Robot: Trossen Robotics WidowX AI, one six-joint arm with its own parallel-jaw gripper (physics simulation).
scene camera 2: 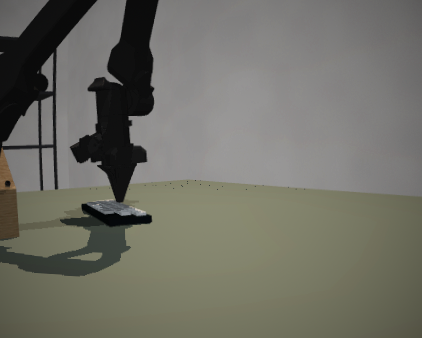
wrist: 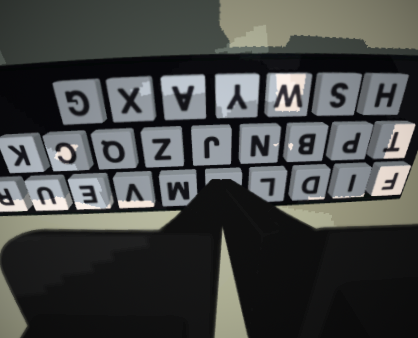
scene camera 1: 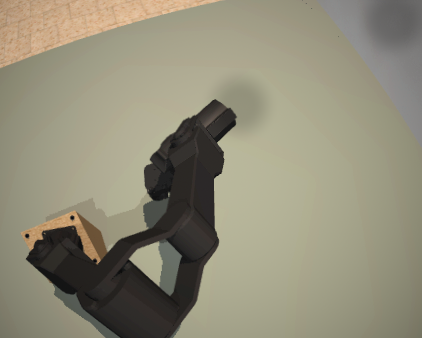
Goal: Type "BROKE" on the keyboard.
Labels:
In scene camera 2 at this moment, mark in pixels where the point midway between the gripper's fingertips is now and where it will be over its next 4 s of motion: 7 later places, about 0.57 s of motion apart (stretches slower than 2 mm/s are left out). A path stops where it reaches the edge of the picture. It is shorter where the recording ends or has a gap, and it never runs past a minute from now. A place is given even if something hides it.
My gripper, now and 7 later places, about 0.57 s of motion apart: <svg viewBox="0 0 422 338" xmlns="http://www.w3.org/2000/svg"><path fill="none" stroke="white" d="M120 202L120 203L120 205L121 207L118 199L124 201L128 204L129 208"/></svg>

